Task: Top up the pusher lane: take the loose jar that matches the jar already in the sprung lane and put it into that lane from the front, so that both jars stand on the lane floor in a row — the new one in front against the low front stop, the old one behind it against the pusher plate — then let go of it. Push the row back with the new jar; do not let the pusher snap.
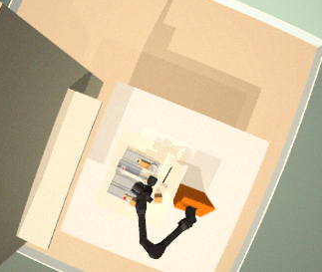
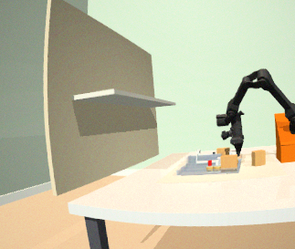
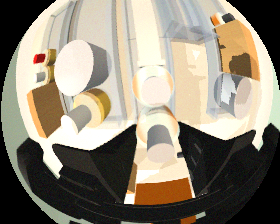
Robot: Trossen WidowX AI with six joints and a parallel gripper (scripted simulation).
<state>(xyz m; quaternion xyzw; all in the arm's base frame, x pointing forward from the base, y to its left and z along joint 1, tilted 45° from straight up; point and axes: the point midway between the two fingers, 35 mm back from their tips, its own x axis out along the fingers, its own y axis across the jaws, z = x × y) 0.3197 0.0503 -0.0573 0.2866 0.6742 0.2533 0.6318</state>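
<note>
My gripper tip is 160 mm short of the grey lane tray, 30 mm to the left of it and 30 mm above it. Also, from my gripper tip: shelf: 520 mm ahead, 320 mm above, 10 mm to the left.
</note>
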